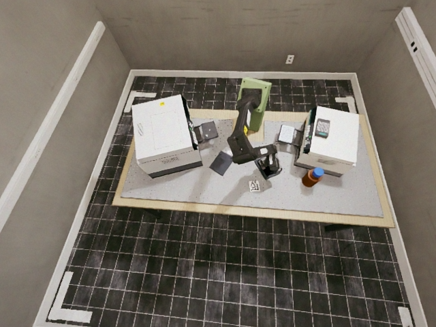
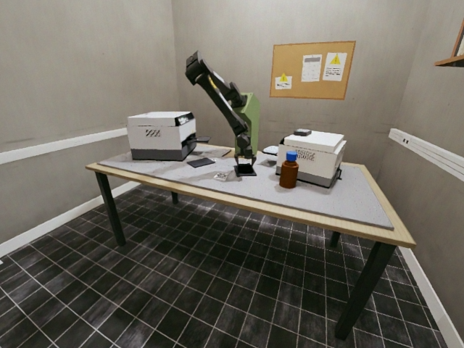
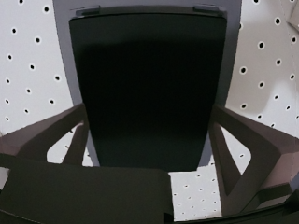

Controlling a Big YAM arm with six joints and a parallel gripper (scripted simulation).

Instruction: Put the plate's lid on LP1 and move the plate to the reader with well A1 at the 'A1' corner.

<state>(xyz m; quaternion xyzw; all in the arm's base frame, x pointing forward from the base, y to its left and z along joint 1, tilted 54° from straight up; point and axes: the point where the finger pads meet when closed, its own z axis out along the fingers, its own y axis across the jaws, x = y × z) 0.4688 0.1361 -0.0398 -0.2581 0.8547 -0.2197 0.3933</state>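
My hand is right at the dark flat lid. The rest, counted from my hand: brown capped bottle (100 mm ahead, 270 mm to the left, 80 mm above); white well plate (220 mm behind, 130 mm to the left, 70 mm above).
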